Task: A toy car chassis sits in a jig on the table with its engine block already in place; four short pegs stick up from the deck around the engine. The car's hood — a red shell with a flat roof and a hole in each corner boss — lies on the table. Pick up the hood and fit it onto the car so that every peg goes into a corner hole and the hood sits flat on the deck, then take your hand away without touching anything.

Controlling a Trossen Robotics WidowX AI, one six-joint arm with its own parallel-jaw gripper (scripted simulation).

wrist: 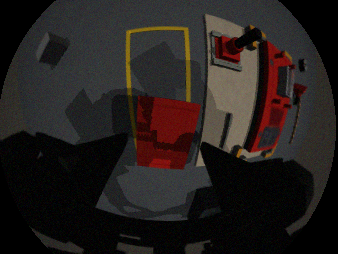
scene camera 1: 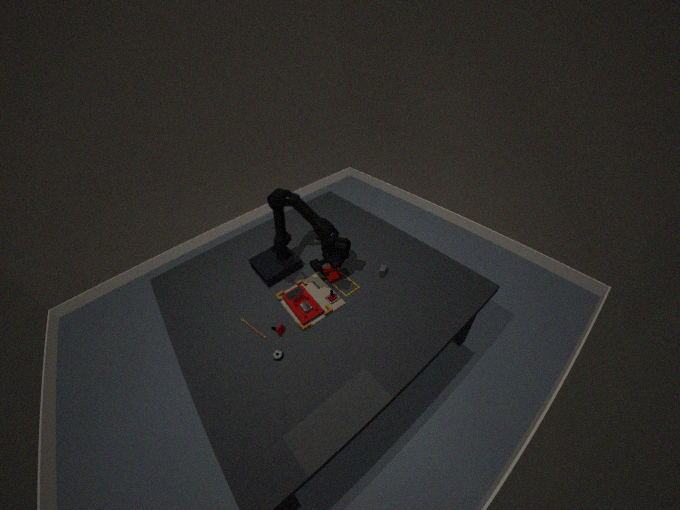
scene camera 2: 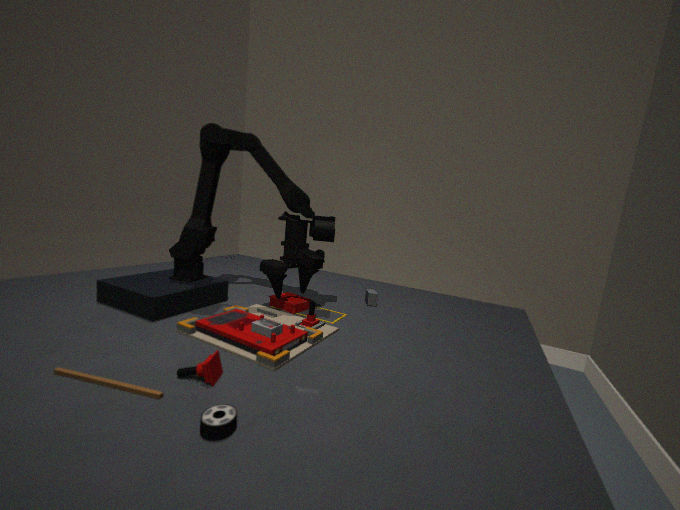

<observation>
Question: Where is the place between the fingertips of the gripper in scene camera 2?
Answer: At 291, 295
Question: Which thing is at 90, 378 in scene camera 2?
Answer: A wooden stick.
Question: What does the gripper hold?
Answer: Nothing.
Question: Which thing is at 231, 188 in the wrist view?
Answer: The gripper.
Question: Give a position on a red hood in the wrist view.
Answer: At 165, 128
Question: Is the gripper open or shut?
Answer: Open.
</observation>
